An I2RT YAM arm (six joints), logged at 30 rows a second.
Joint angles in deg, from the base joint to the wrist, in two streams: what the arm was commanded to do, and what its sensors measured. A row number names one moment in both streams.
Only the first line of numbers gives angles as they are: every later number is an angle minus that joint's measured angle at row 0.
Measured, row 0:
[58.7, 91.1, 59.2, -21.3, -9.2, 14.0]
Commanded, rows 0 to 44:
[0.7, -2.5, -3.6, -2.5, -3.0, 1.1]
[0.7, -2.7, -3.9, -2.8, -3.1, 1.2]
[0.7, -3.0, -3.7, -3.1, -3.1, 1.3]
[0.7, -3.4, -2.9, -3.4, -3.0, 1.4]
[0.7, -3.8, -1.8, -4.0, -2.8, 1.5]
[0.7, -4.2, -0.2, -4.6, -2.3, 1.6]
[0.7, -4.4, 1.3, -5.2, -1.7, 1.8]
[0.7, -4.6, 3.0, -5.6, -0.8, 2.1]
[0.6, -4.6, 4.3, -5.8, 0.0, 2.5]
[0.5, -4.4, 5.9, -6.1, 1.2, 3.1]
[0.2, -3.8, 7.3, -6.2, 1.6, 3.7]
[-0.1, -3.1, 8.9, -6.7, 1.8, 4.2]
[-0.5, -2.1, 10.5, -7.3, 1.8, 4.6]
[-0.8, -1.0, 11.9, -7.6, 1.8, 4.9]
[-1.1, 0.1, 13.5, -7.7, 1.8, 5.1]
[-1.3, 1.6, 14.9, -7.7, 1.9, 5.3]
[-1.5, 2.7, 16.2, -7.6, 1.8, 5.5]
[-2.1, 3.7, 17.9, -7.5, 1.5, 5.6]
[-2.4, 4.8, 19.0, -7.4, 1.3, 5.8]
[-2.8, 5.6, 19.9, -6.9, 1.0, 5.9]
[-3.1, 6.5, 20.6, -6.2, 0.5, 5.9]
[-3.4, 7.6, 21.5, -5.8, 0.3, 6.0]
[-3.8, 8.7, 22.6, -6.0, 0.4, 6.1]
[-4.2, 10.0, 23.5, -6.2, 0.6, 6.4]
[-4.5, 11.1, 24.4, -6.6, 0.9, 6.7]
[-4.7, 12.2, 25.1, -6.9, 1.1, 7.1]
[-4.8, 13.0, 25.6, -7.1, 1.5, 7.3]
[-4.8, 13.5, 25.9, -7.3, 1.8, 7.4]
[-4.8, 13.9, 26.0, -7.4, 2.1, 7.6]
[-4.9, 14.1, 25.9, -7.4, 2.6, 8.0]
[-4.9, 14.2, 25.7, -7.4, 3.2, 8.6]
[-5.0, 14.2, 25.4, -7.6, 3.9, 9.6]
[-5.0, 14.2, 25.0, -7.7, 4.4, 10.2]
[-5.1, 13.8, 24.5, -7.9, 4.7, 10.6]
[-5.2, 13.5, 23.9, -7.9, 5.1, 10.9]
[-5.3, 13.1, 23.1, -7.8, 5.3, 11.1]
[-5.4, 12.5, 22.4, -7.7, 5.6, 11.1]
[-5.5, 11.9, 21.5, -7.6, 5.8, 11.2]
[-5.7, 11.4, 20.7, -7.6, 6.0, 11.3]
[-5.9, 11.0, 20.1, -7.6, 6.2, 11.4]
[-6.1, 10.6, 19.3, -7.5, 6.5, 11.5]
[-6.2, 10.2, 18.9, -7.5, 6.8, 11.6]
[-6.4, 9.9, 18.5, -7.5, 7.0, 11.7]
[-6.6, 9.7, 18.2, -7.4, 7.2, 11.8]
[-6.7, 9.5, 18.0, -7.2, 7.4, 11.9]
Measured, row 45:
[-5.7, 12.0, 19.6, -7.5, 5.4, 10.7]
